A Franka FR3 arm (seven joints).
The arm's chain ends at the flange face. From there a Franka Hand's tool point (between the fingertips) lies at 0.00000 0.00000 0.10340 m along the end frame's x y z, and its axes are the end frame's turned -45 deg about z.
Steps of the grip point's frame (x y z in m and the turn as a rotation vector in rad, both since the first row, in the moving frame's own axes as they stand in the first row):
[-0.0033, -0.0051, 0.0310, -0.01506, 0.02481, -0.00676]
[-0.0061, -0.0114, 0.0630, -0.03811, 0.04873, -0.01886]
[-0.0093, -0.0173, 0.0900, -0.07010, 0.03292, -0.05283]
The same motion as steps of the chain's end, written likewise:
[-0.0089, -0.0006, 0.0310, 0.00689, 0.02819, -0.00676]
[-0.0187, -0.0029, 0.0632, 0.00751, 0.06141, -0.01886]
[-0.0264, -0.0082, 0.0903, -0.02629, 0.07285, -0.05283]

